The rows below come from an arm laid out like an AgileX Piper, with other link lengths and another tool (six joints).
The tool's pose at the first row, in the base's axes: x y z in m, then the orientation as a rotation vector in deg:
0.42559, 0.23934, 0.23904, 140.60, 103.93, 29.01
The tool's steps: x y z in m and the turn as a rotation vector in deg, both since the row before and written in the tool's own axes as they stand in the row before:
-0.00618, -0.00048, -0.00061, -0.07, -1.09, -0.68
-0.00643, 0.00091, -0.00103, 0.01, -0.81, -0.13
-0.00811, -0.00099, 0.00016, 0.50, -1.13, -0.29
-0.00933, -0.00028, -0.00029, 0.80, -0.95, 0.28
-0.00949, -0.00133, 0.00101, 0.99, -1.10, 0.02
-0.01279, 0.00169, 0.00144, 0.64, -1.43, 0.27
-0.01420, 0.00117, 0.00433, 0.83, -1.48, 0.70
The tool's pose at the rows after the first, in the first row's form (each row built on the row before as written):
0.42337, 0.23360, 0.23808, 139.64, 104.24, 27.59
0.42229, 0.22712, 0.23792, 139.34, 104.08, 26.52
0.41935, 0.21976, 0.23594, 139.12, 104.30, 24.63
0.41662, 0.21094, 0.23451, 139.70, 104.13, 22.78
0.41312, 0.20241, 0.23172, 140.09, 104.31, 20.55
0.41158, 0.18985, 0.22882, 140.38, 103.83, 18.20
0.40962, 0.17624, 0.22311, 141.18, 102.93, 15.66

